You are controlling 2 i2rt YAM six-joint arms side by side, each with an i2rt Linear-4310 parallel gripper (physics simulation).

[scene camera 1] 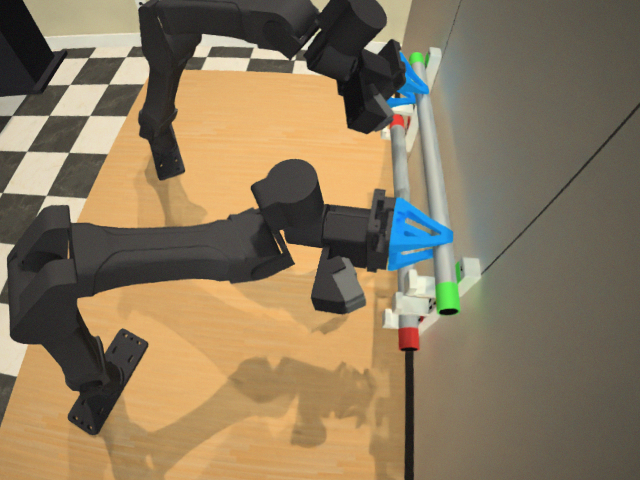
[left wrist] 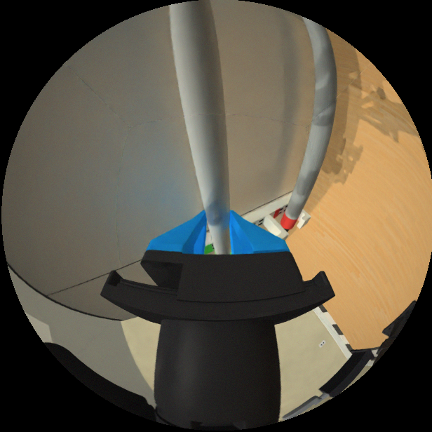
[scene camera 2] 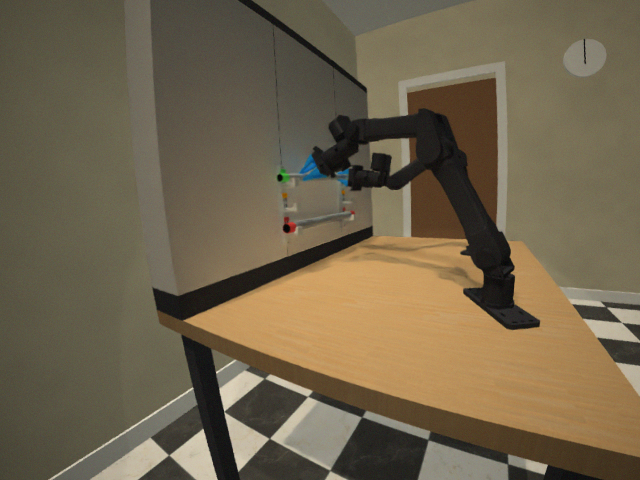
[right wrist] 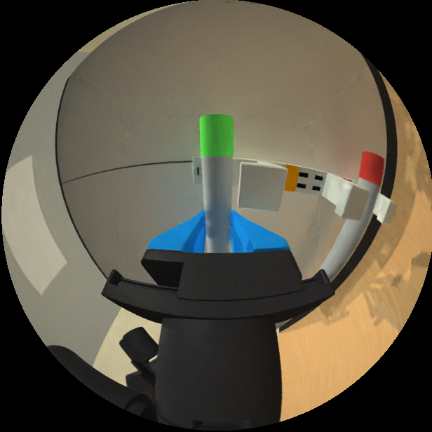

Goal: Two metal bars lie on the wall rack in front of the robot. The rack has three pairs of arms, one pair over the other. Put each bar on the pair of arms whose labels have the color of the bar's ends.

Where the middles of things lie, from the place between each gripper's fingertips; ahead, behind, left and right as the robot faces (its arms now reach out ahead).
The white rack upright (scene camera 1: 414, 285) is 10 cm below my right hand, 4 cm to the right of it and 2 cm behind it. From my right hand the other things lie so: green-ended bar (scene camera 1: 436, 194): 15 cm to the left, 1 cm below; red-ended bar (scene camera 1: 398, 145): 17 cm below, 15 cm to the left.
Now: left hand 10 mm past the green-ended bar and 130 mm to the left of it. Also, from my left hand: red-ended bar (20 mm behind, 130 mm to the right, 160 mm below); then white rack upright (30 mm behind, 330 mm to the right, 90 mm below).
